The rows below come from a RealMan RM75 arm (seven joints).
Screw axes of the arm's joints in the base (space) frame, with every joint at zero. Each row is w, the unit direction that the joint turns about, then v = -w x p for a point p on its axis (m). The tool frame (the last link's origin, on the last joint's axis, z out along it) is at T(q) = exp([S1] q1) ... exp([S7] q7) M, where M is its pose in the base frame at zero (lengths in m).
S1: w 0 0 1 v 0 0 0
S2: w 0 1 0 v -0.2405 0 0
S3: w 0 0 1 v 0 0 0
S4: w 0 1 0 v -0.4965 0 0
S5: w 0 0 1 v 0 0 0
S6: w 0 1 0 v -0.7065 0 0
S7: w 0 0 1 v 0 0 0
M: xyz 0 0 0.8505 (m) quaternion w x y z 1 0 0 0
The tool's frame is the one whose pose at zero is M.
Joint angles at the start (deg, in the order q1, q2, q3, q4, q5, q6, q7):
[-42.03 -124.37 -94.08 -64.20 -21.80 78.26 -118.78]
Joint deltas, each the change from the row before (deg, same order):
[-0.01 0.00 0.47 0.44 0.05 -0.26 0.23]
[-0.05 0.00 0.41 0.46 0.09 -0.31 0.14]
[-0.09 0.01 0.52 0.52 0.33 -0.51 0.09]
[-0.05 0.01 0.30 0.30 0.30 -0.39 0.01]
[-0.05 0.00 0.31 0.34 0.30 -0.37 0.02]
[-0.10 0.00 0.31 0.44 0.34 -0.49 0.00]
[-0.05 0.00 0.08 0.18 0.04 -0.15 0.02]
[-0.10 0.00 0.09 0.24 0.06 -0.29 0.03]
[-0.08 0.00 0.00 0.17 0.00 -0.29 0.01]
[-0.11 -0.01 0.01 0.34 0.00 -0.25 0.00]
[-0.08 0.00 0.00 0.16 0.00 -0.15 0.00]
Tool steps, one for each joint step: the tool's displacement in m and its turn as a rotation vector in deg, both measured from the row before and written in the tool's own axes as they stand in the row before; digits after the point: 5 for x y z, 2 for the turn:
[-0.00024 0.00118 0.00200 -0.17 -0.32 0.52]
[-0.00019 0.00081 0.00188 -0.09 -0.31 0.41]
[-0.00031 0.00027 0.00206 0.16 -0.49 0.52]
[-0.00034 -0.00020 0.00118 0.23 -0.34 0.28]
[-0.00039 0.00001 0.00134 0.18 -0.36 0.29]
[-0.00034 -0.00026 0.00152 0.25 -0.38 0.30]
[-0.00001 0.00000 0.00054 0.02 -0.07 0.08]
[0.00024 -0.00035 0.00061 0.14 -0.05 0.13]
[0.00031 -0.00055 0.00033 0.17 0.07 0.02]
[0.00003 -0.00012 0.00085 0.01 -0.03 -0.01]
[0.00017 -0.00026 0.00030 0.05 0.01 0.01]

